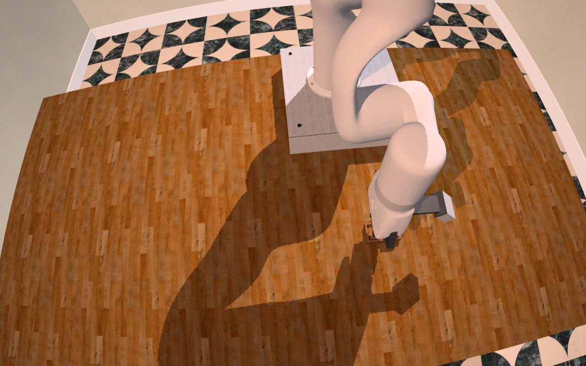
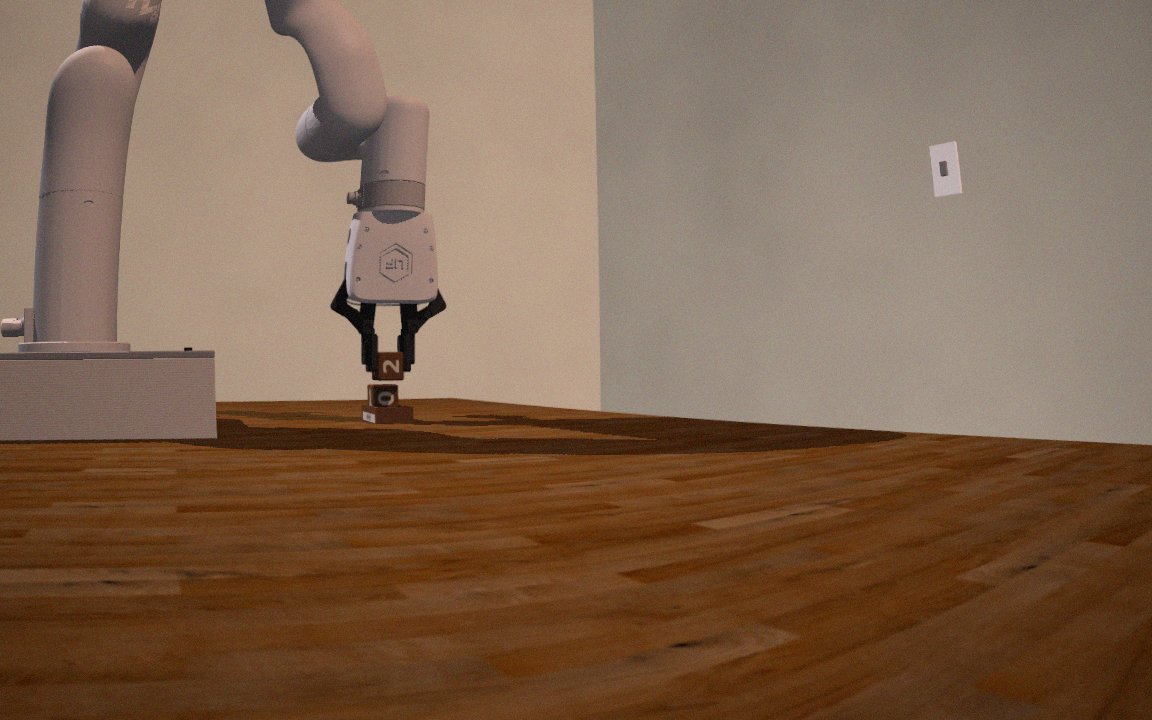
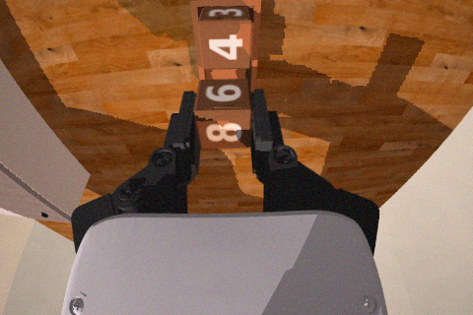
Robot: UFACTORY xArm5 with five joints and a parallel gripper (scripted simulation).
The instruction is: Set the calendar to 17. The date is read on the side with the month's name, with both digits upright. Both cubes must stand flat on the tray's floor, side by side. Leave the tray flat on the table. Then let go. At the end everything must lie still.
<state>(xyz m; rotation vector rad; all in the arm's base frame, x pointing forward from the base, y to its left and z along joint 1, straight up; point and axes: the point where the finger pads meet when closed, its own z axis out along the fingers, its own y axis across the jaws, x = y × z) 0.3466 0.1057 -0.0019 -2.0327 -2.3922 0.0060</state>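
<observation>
The brown tray is 7 cm below my hand and 2 cm to the left of it.
</observation>
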